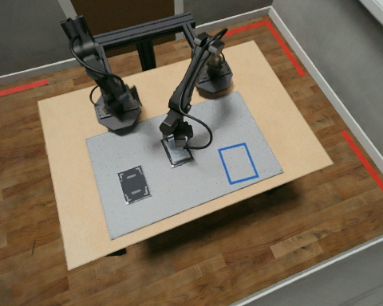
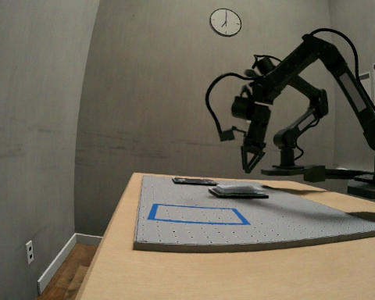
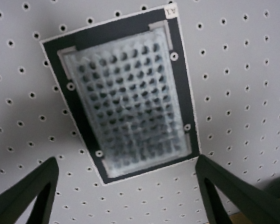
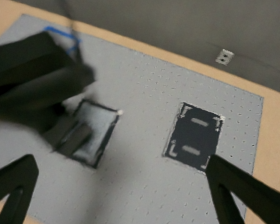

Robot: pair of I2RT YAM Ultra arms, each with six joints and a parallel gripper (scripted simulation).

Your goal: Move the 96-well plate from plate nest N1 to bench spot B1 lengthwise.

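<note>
My left gripper is now 70 mm above the 96-well plate, 10 mm to the left of it and 10 mm short of it. The rest, counted from my left hand: black nest 80 mm below, 10 mm to the right, 10 mm ahead.
</note>
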